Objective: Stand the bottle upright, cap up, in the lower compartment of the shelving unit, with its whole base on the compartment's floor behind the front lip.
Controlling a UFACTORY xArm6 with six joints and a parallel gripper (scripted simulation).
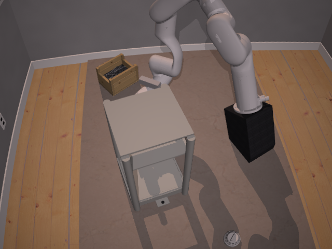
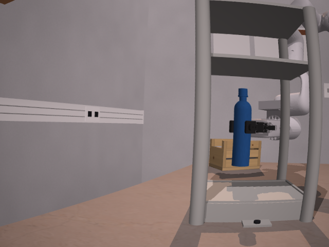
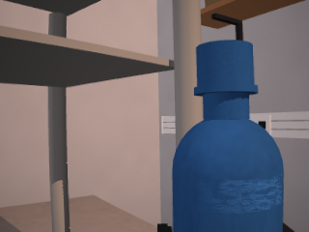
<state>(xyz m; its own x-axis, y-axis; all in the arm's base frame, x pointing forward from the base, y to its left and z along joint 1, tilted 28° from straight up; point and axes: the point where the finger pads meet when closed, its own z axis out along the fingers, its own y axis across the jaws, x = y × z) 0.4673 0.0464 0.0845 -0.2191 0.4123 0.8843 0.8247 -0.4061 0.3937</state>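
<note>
Right now the grey shelving unit is 6 cm behind my hand, 19 cm to the left of it and 3 cm above it. From my hand the other things lie so: wooden crate 9 cm ahead, 37 cm to the right, 11 cm below; then round dial 34 cm behind, 50 cm to the left, 15 cm below.
</note>
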